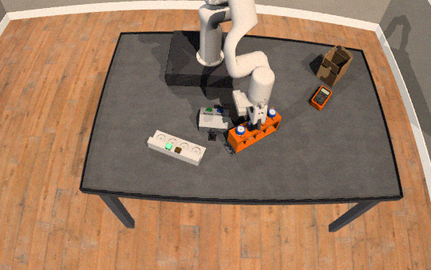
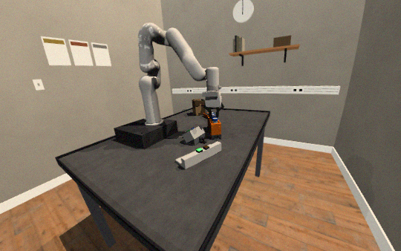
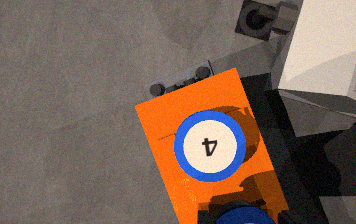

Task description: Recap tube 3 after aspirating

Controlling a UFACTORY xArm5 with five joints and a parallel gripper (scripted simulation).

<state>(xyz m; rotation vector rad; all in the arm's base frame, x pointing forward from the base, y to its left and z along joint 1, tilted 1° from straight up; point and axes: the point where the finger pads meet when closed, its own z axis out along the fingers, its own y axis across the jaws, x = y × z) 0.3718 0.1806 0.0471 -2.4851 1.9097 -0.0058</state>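
My hand is 10 mm above the cap 3. Also, from my hand: cap 2: 40 mm to the left, 30 mm behind, 20 mm below; cap 4: 40 mm to the right, 30 mm ahead, 20 mm below; cap 1: 80 mm to the left, 60 mm behind, 20 mm below.
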